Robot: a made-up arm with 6 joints.
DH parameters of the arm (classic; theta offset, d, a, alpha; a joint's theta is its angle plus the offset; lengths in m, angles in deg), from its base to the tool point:
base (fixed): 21.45 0 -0.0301 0
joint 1: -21.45 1.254 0.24 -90
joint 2: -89.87 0 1.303 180
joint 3: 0.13 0.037 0.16 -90
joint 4: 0 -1.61 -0.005 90
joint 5: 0 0.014 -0.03 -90
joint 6: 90 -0.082 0.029 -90
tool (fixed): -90 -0.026 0 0
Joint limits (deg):
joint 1: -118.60..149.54
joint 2: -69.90..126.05
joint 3: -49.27..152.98
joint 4: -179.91..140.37
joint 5: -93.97..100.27
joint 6: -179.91..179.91
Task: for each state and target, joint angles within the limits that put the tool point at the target. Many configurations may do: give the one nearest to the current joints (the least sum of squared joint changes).
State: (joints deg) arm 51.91 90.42 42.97 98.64 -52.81 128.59
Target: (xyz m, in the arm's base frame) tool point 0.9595 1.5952 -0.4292
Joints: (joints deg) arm 62.88 94.72 10.42 96.26 -55.73 127.77
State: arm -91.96 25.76 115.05 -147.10 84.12 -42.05
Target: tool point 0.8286 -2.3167 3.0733
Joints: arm -68.01 61.17 105.97 -148.10 87.79 -42.73
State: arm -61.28 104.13 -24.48 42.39 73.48 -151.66
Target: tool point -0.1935 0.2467 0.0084
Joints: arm -63.51 124.74 -46.20 42.91 72.50 -152.21
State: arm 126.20 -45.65 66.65 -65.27 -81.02 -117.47
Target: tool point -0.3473 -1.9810 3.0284
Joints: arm 81.49 -63.71 65.29 -66.89 -84.34 -119.02
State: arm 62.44 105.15 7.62 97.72 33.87 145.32
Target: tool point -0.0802 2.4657 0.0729
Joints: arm 92.30 78.63 16.22 98.06 34.97 145.68
